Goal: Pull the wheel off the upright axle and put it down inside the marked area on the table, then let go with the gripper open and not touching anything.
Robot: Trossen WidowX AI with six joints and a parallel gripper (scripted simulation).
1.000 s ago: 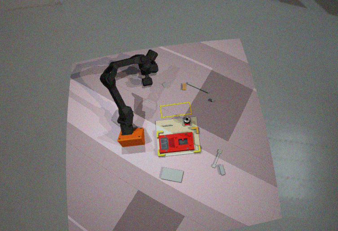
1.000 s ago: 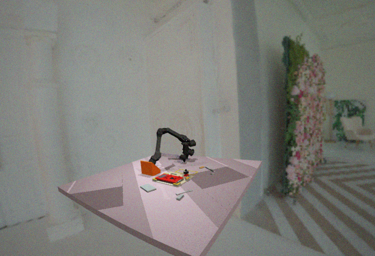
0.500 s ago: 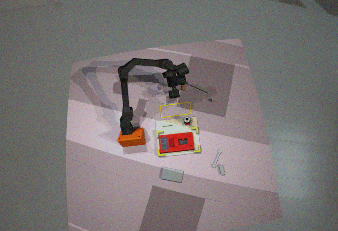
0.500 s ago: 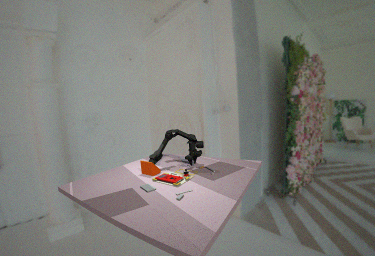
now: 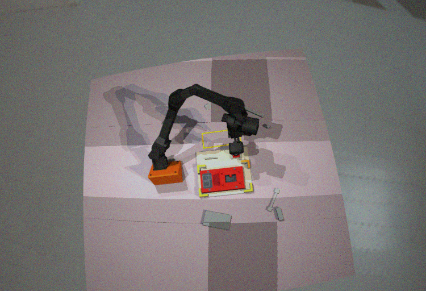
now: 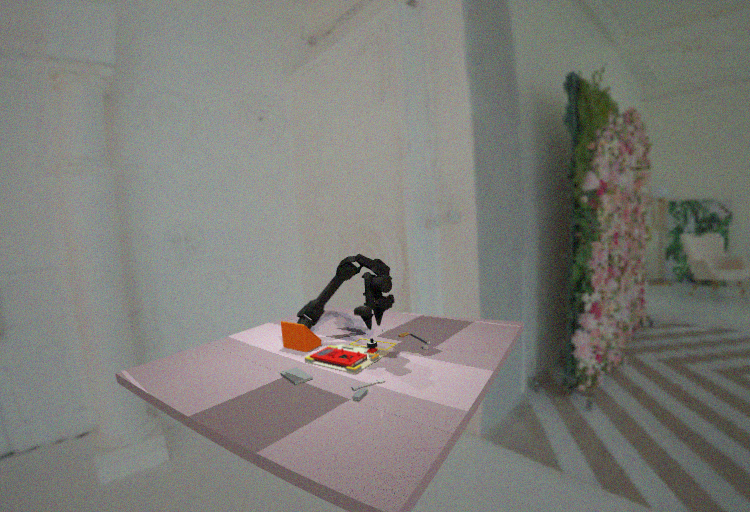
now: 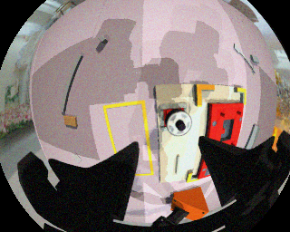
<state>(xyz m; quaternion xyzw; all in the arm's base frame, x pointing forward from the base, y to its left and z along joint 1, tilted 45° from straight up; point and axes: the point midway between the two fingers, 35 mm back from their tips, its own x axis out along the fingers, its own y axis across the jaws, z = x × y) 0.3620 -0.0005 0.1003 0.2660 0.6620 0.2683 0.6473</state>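
Right now my gripper tip is 60 mm above the wheel and 20 mm to the left of it. From my gripper tip the other things lie so: tan block 220 mm to the left, 100 mm below, 10 mm ahead.
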